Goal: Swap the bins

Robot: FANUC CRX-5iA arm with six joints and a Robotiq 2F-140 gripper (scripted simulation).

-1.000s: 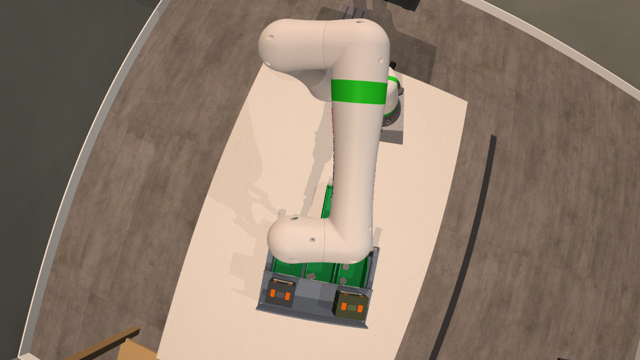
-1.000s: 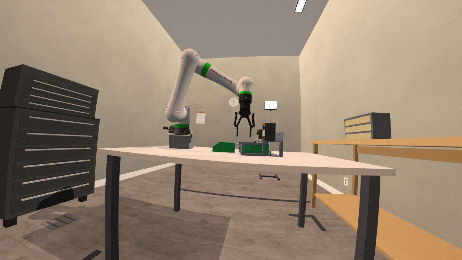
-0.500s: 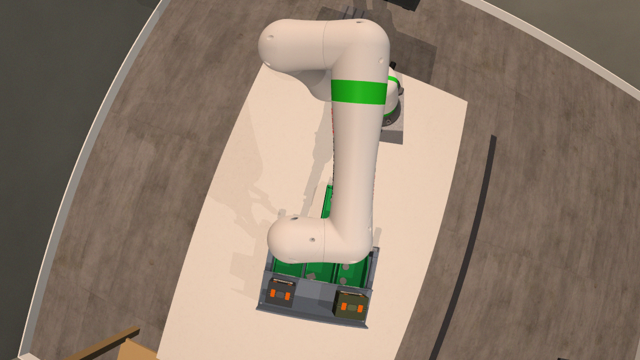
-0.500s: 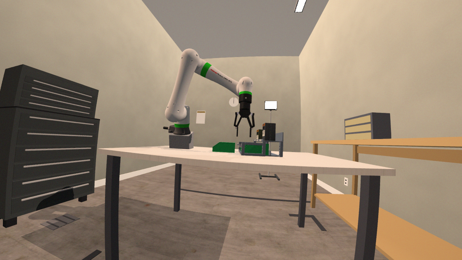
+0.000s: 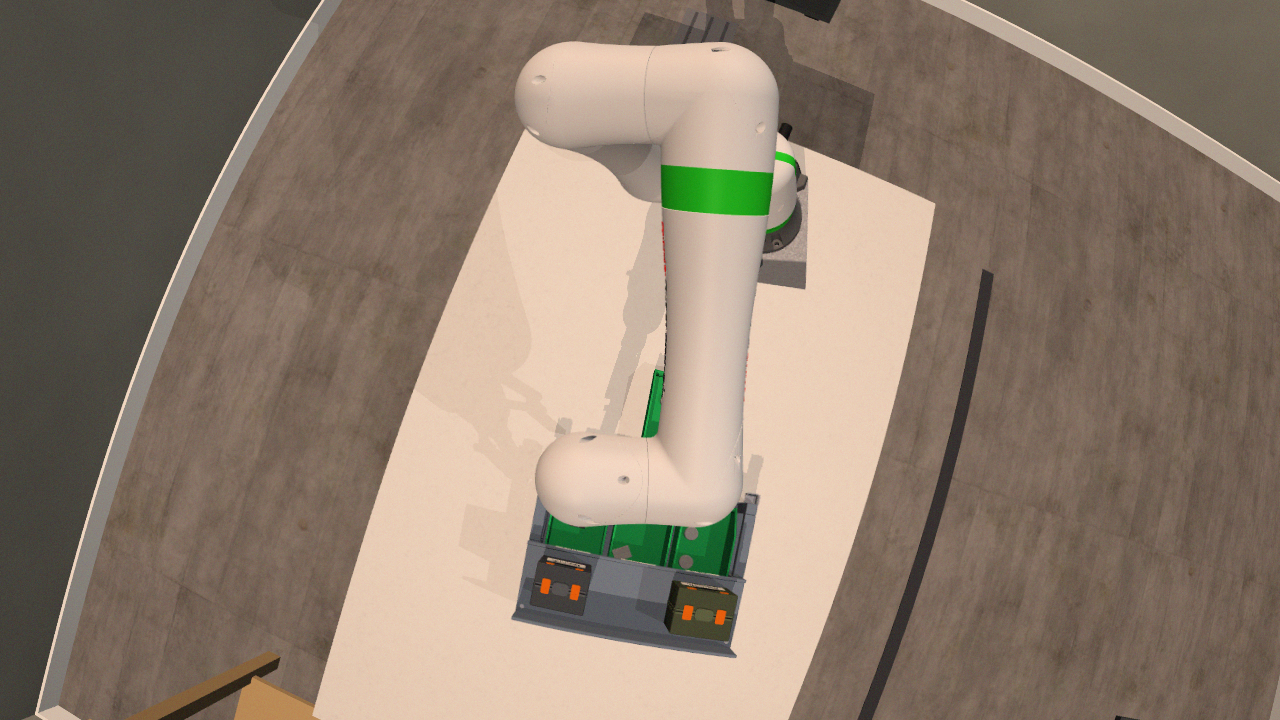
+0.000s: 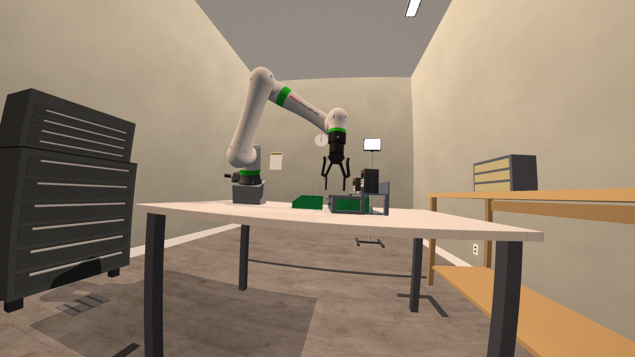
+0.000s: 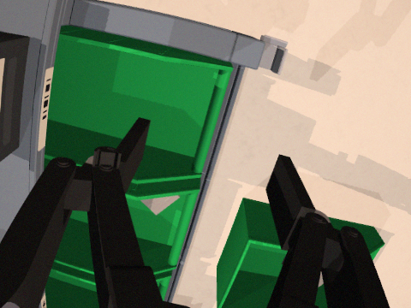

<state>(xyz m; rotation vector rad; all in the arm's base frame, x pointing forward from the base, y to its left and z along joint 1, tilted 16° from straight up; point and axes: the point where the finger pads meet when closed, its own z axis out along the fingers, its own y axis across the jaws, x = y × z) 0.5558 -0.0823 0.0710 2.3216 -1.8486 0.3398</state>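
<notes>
Right now my hand is 11 cm above the grey cube, 9 cm to the right of it and 1 cm short of it. From my hand the other things lie so: grey shelf 13 cm to the left, 8 cm ahead, 7 cm below.
</notes>
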